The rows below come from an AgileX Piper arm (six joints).
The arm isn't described. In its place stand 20 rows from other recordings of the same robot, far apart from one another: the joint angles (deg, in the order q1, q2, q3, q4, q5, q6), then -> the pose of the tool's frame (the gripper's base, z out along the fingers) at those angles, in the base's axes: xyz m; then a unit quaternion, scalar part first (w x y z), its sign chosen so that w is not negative.
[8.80 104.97 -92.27 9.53 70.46 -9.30] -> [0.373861 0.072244 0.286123 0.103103 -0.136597 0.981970 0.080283]
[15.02 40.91 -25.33 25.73 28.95 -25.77] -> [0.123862 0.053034 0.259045 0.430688 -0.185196 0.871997 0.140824]
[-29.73 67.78 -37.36 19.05 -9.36 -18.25] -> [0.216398 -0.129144 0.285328 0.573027 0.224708 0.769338 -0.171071]
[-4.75 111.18 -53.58 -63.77 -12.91 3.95] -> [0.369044 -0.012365 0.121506 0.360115 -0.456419 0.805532 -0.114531]
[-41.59 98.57 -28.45 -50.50 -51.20 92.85] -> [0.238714 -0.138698 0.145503 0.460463 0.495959 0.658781 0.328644]
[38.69 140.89 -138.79 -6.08 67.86 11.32] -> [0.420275 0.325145 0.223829 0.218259 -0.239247 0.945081 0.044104]
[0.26 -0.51 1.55 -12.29 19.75 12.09] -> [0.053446 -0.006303 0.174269 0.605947 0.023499 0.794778 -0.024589]
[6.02 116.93 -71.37 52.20 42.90 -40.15] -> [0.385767 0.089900 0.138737 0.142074 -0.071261 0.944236 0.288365]
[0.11 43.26 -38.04 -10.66 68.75 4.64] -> [0.104325 -0.015488 0.282184 0.185299 0.021398 0.978881 -0.083659]
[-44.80 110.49 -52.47 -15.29 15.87 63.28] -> [0.234420 -0.242037 0.102556 0.188671 0.718703 0.668589 -0.029285]
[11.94 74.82 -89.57 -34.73 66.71 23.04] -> [0.253437 0.004920 0.458571 0.423550 0.076688 0.884631 -0.179311]
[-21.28 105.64 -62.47 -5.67 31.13 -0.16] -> [0.330353 -0.133654 0.161896 0.170185 0.143635 0.972681 -0.065559]
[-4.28 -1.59 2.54 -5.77 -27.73 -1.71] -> [0.042783 0.001067 0.241096 0.869935 -0.031229 0.486721 -0.073082]
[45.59 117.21 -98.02 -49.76 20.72 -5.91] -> [0.360014 0.332386 0.275289 0.501152 -0.601720 0.602818 -0.152934]
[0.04 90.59 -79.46 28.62 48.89 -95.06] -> [0.346223 0.033084 0.333821 0.363674 -0.615079 0.696854 -0.061755]
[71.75 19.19 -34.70 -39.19 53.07 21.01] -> [0.057466 0.027492 0.327075 0.552583 -0.397279 0.726001 0.098715]
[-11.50 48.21 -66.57 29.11 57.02 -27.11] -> [0.138717 0.009675 0.437292 0.514010 -0.094991 0.848231 0.085289]
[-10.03 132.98 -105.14 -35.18 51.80 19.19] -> [0.474907 -0.125837 0.150477 0.147743 0.089772 0.952863 -0.249328]
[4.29 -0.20 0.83 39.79 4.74 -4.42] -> [0.056160 0.009039 0.202785 0.663027 0.169473 0.681907 0.258217]
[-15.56 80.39 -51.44 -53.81 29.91 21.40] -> [0.269758 -0.113129 0.269662 0.293344 -0.018573 0.900084 -0.321641]
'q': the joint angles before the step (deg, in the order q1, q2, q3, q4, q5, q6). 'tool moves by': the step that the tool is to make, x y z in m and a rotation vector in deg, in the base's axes. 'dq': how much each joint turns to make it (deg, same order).
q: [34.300, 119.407, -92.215, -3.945, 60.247, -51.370]
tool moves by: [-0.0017, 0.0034, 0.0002, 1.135, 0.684, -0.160]
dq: [0.239, 0.066, -0.181, 1.451, 0.031, -0.151]
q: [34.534, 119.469, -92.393, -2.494, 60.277, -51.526]
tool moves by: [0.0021, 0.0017, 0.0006, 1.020, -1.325, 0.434]
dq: [-0.004, -0.004, -0.044, 0.137, -1.639, -0.431]
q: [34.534, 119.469, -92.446, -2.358, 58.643, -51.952]
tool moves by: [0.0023, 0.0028, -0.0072, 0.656, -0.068, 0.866]
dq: [-0.002, 1.036, -0.050, 0.723, -1.448, -1.114]
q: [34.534, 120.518, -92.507, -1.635, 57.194, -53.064]
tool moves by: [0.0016, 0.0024, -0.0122, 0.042, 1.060, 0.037]
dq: [0.009, 1.640, -0.002, 0.744, -0.795, -0.317]
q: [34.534, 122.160, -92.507, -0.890, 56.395, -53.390]
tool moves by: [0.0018, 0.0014, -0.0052, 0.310, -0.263, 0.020]
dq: [-0.005, 0.723, -0.003, 0.121, -1.113, -0.063]
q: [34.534, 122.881, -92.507, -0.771, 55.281, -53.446]
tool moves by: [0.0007, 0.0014, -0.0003, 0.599, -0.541, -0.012]
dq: [0.063, 0.066, 0.005, 0.202, -0.856, -0.002]
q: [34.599, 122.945, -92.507, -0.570, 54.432, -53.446]
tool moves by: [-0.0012, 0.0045, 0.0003, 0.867, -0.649, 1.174]
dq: [0.476, -0.005, 0.009, 0.570, -1.036, -0.955]
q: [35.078, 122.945, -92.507, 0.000, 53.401, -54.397]
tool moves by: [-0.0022, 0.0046, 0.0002, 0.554, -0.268, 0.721]
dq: [0.589, 0.004, -0.015, 0.397, -0.528, -0.311]
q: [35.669, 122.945, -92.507, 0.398, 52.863, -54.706]
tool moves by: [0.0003, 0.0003, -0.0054, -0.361, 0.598, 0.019]
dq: [-0.003, 0.695, 0.013, 0.074, -0.012, -0.055]
